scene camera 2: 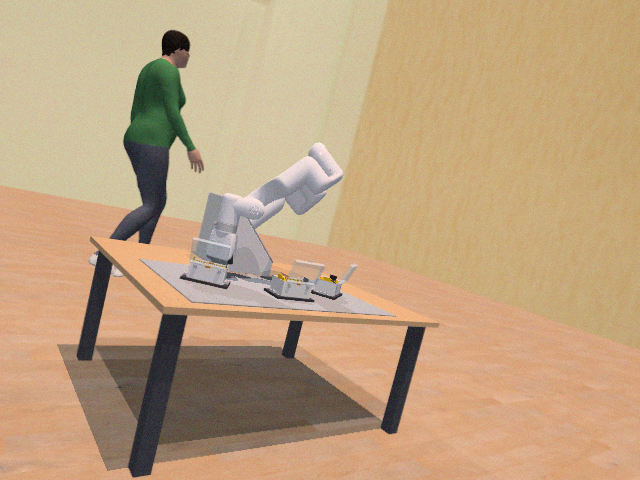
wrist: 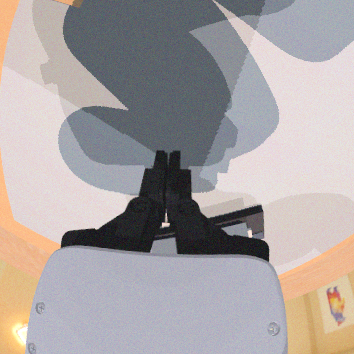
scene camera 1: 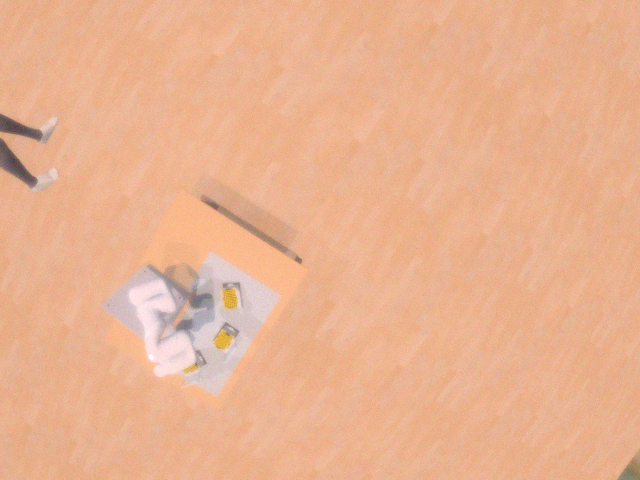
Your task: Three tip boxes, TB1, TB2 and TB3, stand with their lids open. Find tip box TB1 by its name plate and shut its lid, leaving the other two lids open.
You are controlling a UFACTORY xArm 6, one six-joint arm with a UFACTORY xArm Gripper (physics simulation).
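Places are measured from the arm's base along level axes (x ahead, y left, z up), in metres.
Pixels of known places: gripper, between the fingertips: [wrist: 168,166]; arm's base, origin of its link: [scene camera 2: 243,223].
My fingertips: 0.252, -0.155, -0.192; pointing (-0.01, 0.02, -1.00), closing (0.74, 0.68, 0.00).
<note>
Ahead of a thing's pixels: the offset from my fingertips to its top centre, as dx, dy, dz. "*": to the spot under its first point. Level surfaces: height alone.
Tip box TB1 @(+0.093, -0.061, +0.067) [scene camera 1: 191,367] [scene camera 2: 206,272] [wrist: 239,230] stands nearest the gripper; its plate is not readable now. Its clear lid @(* +0.164, -0.133, +0.123) [scene camera 2: 199,246] stands up in scene view 2. TB3 [scene camera 1: 224,338] [scene camera 2: 290,288] stands in the middle, and TB2 [scene camera 1: 231,297] [scene camera 2: 326,287] stands farthest from TB1; both lids are raised. My gripper [wrist: 168,166] is shut and empty. It is low, on the robot's side of TB1. Its fingertips are hidden in both scene views, and in the wrist view it covers much of TB1.
The grey mat @(dz +0.001) [scene camera 1: 263,297] [scene camera 2: 356,308] lies on the wooden table [scene camera 1: 175,219] [scene camera 2: 134,284]. The robot arm [scene camera 1: 173,351] [scene camera 2: 297,178] reaches above it and partly covers TB1 in scene view 1. A person [scene camera 2: 155,103] stands behind the table.
</note>
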